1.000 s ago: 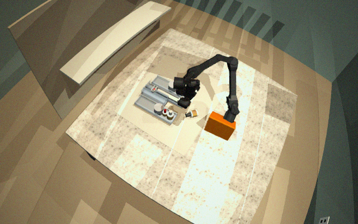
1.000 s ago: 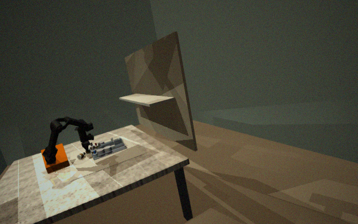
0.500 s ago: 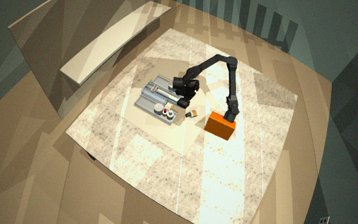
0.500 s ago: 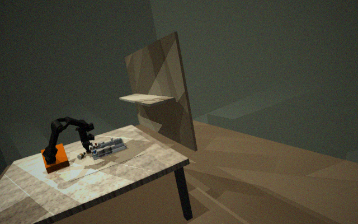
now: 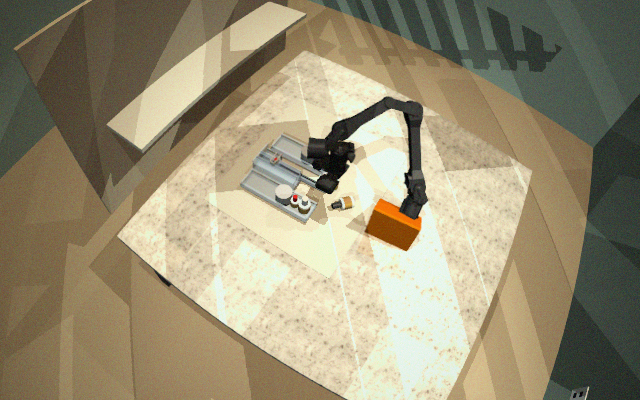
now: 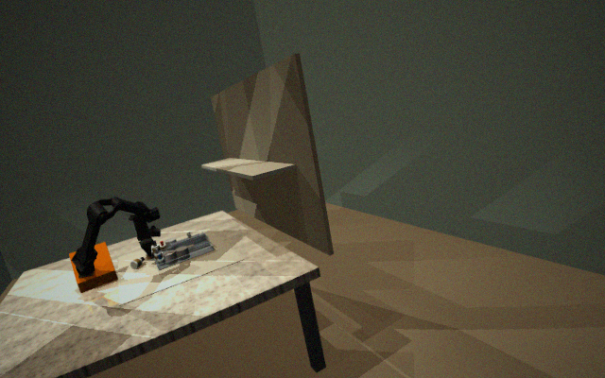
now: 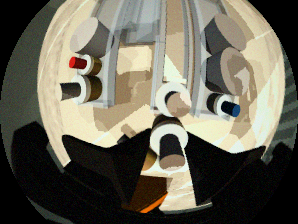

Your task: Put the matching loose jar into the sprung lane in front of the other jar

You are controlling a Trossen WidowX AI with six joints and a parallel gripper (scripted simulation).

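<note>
Right now the pale jar is 13 cm to the left of my gripper tip and 3 cm ahead of it. Also, from my gripper tip: grey lane rack 18 cm ahead, 4 cm to the left, 3 cm below.
</note>
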